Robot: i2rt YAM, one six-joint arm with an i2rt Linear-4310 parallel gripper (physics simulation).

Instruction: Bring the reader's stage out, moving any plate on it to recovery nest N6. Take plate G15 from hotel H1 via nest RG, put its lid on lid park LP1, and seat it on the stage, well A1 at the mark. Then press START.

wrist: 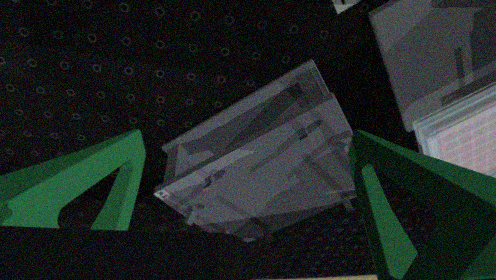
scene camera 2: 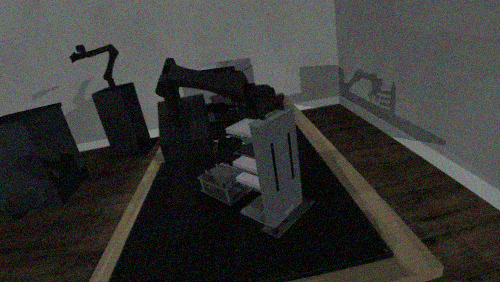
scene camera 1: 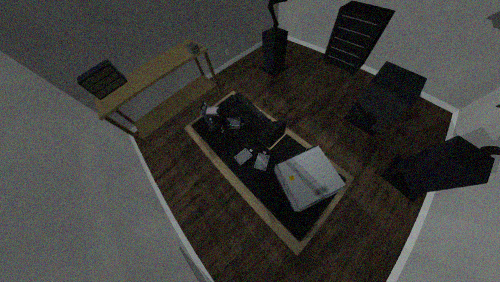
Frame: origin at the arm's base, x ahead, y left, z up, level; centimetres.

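Where they show: gripper, between the fingertips: (wrist: 247, 141) (scene camera 1: 226, 126); arm's base, origin of its link: (scene camera 2: 180, 121) (scene camera 1: 272, 126).
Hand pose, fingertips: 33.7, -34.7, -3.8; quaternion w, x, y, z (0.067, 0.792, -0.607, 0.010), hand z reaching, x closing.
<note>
Things, the pixels of their top centre, and the offset from my fingertips, as dx, dy, dz. "spot": a spot on its surface instead. Level surfaces: height alone.
- grey translucent nest, centre of its top: (wrist: 275, 206) (scene camera 2: 223, 171) (scene camera 1: 232, 120) -10.1, -5.7, -4.4
- top plate, centre of its top: (scene camera 2: 251, 125) +3.0, -17.7, +14.9
- pinkish plate, a spot on its surface: (wrist: 472, 142) spot: +1.6, -13.6, -1.1
- white reader, centre of its top: (scene camera 2: 216, 64) (scene camera 1: 310, 173) -19.2, +89.8, +21.4
- black board, height of its surface: dz -11.9
- wooden rim, a spot on its surface: (scene camera 1: 240, 190) spot: +28.4, +59.9, -13.3
My gripper (wrist: 247, 141) is open, its green fingertips wide apart with nothing held. Below and between them, in the wrist view, is a grey translucent nest (wrist: 260, 175) with a small corner label; it also shows in scene camera 2 (scene camera 2: 216, 187) and scene camera 1 (scene camera 1: 233, 122). The upright grey hotel (scene camera 2: 275, 165) (scene camera 1: 210, 119) stands beside it and bears pale plates at several levels, such as the top plate (scene camera 2: 239, 128). A pinkish plate (wrist: 472, 142) shows right of the right finger. Plate names are unreadable. The white reader (scene camera 1: 312, 175) stands at the bench's other end; its stage is not discernible.
Two grey nests (scene camera 1: 243, 156) (scene camera 1: 261, 161) lie between hotel and reader. The dark arm (scene camera 2: 200, 80) reaches over the black board (scene camera 2: 165, 240) from its pedestal. A wooden rim (scene camera 1: 240, 190) borders the board. A wooden shelf table (scene camera 1: 150, 67) stands apart by the wall.
</note>
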